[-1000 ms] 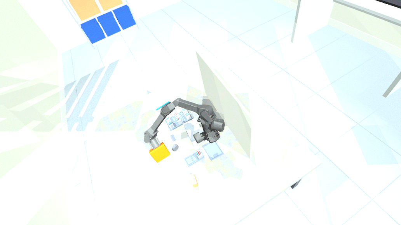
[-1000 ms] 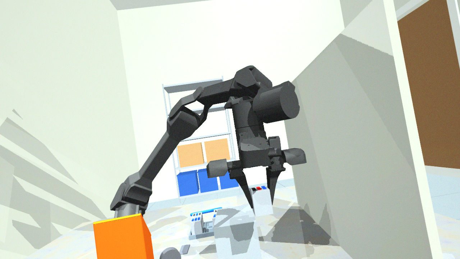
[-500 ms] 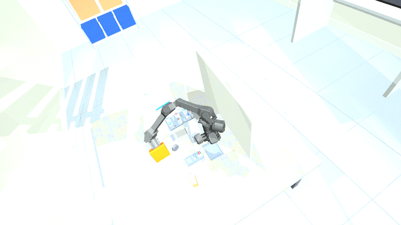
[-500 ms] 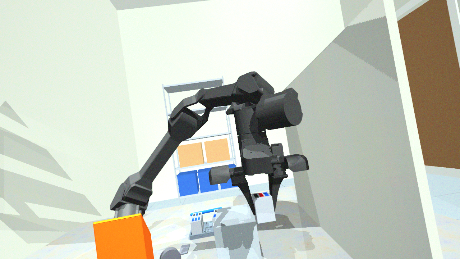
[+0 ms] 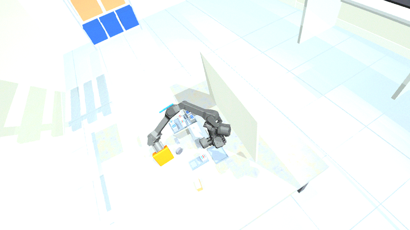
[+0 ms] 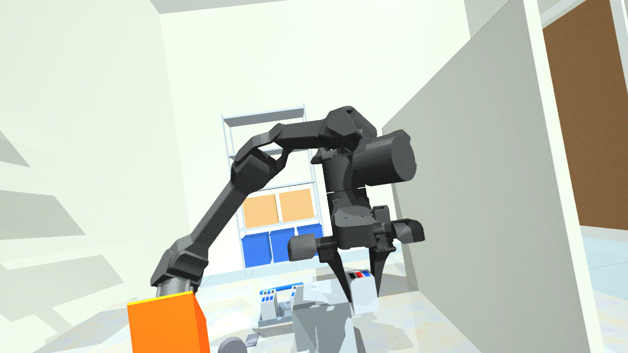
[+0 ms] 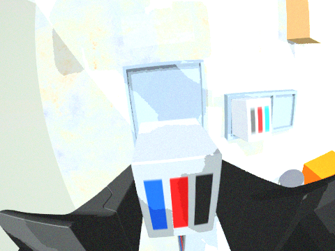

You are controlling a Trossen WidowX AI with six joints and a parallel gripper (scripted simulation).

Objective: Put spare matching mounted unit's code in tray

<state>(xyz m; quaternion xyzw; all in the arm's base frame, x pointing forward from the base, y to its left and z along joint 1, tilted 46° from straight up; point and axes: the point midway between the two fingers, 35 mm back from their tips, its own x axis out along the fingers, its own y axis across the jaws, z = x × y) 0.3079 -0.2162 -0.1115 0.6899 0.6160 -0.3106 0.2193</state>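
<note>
My gripper tip is 10 mm past the light blue tray, 10 mm to the right of it and 130 mm above it. The rest, counted from my gripper tip: pale rack 140 mm behind, 40 mm to the left, 120 mm below; tall pale panel 210 mm ahead, 140 mm to the left, 90 mm above.
</note>
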